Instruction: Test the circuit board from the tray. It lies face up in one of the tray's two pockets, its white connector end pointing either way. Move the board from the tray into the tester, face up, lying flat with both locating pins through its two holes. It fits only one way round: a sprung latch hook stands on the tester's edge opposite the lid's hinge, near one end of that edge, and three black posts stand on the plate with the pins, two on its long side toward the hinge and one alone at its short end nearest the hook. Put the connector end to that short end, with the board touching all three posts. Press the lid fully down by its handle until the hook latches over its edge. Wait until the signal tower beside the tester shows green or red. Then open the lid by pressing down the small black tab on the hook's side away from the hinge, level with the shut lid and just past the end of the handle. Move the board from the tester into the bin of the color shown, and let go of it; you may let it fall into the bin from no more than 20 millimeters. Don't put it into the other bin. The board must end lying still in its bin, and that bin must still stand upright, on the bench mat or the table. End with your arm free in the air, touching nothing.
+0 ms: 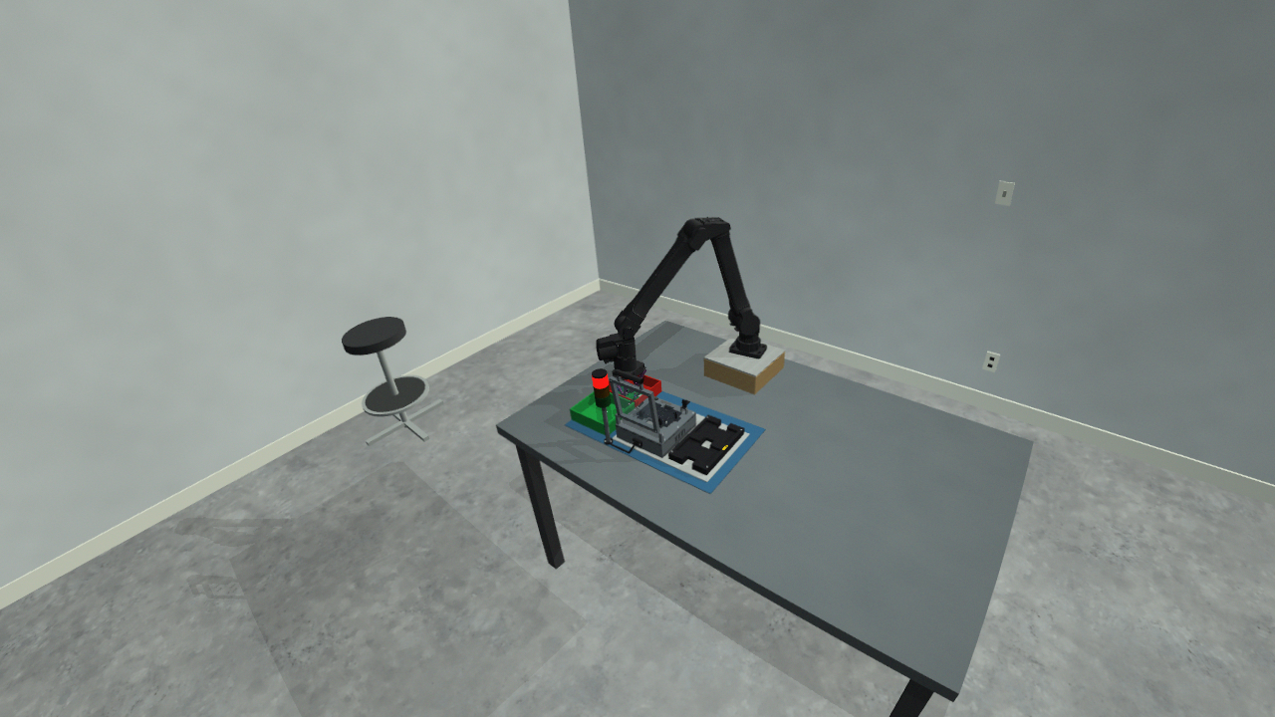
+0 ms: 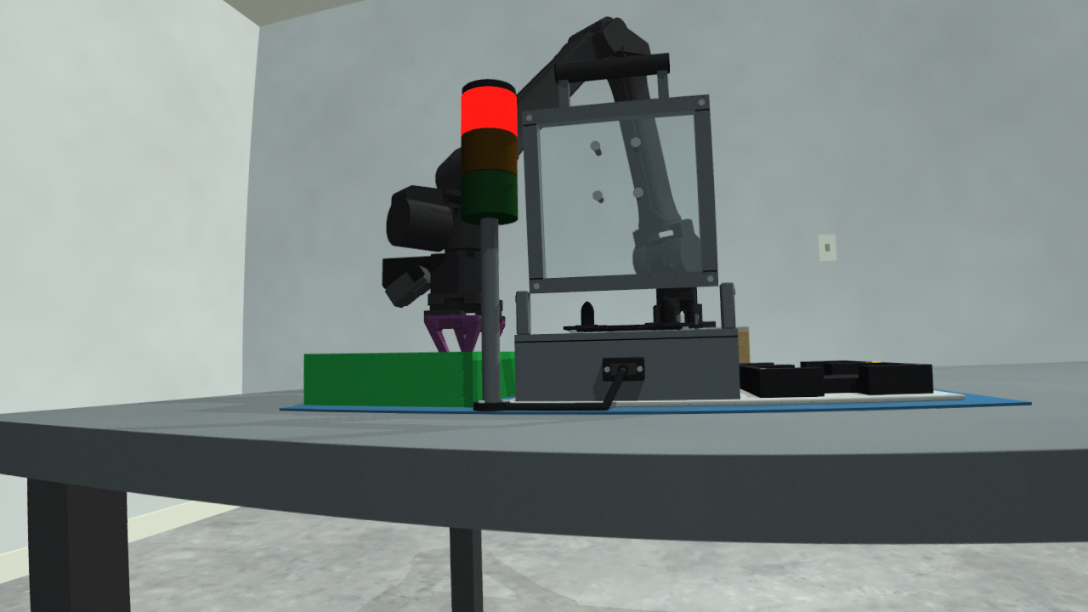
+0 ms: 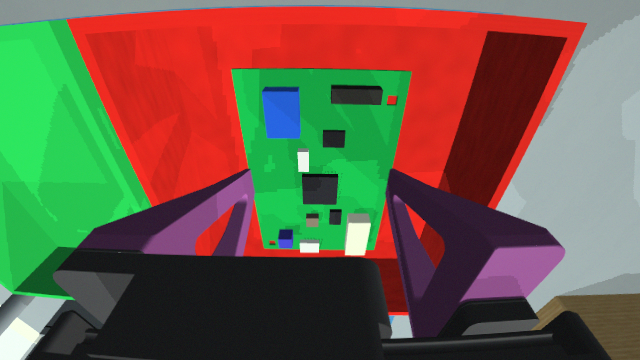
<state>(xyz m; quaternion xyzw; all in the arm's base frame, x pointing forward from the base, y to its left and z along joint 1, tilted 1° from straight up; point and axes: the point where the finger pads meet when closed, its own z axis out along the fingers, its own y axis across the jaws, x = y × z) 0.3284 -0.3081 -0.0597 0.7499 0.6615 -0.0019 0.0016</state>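
The red bin is 1 cm below my hand. The rest, counted from my hand: green circuit board (right at my hand); then green bin (15 cm ahead, 2 cm to the right, 1 cm below); then black tester plate (14 cm ahead, 19 cm to the left, 5 cm above).
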